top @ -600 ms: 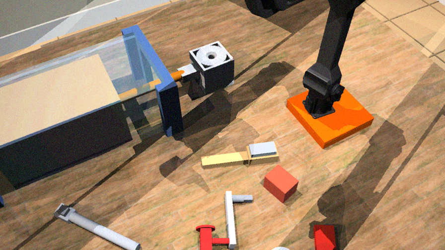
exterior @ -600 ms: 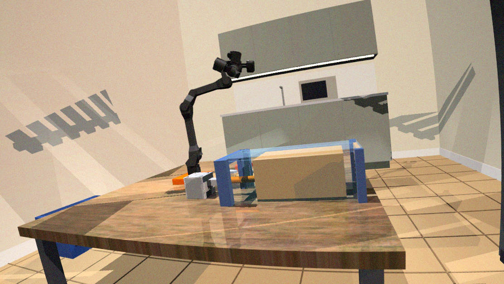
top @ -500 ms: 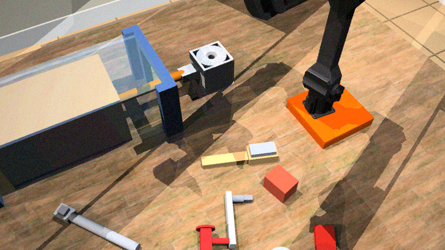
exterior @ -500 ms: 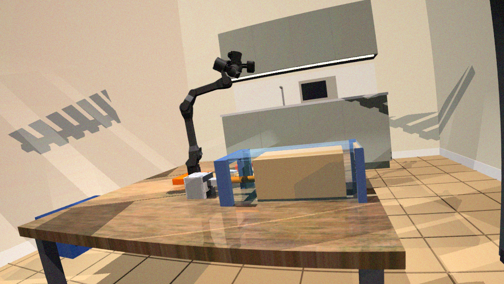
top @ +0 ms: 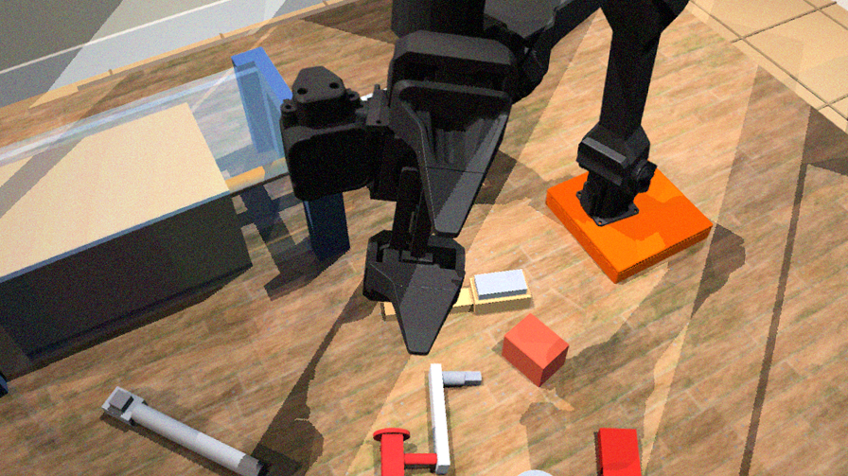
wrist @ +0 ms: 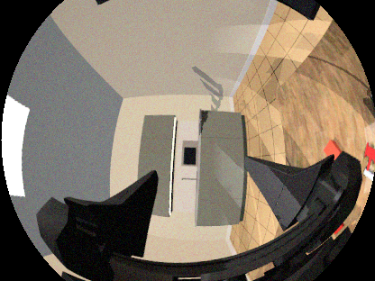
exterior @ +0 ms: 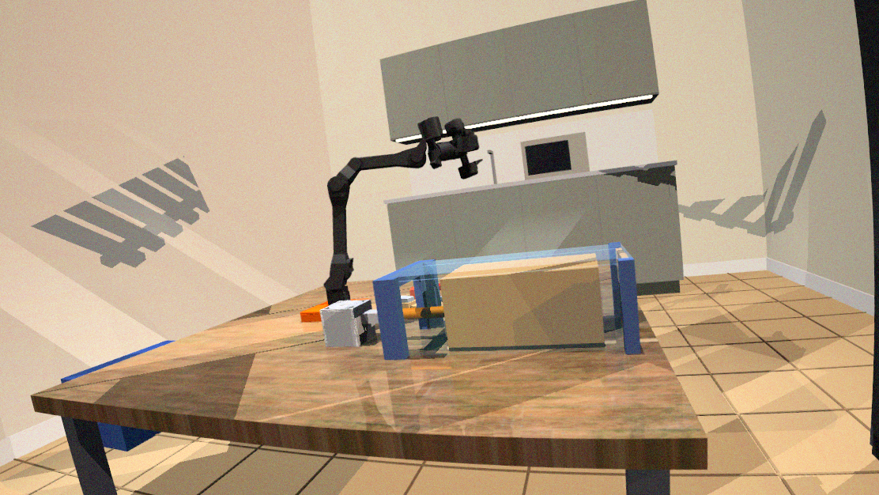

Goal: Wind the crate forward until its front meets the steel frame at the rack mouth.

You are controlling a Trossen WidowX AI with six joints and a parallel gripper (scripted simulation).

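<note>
Now: gripper tip 5 cm past the winch handle, 13 cm to the left of it and 46 cm above it. Round my gripper tip: red knob: 1 cm behind, 11 cm to the right, 45 cm below; wooden brush: 16 cm behind, 28 cm to the right, 46 cm below; red bar: 19 cm behind, 5 cm to the left, 47 cm below.
</note>
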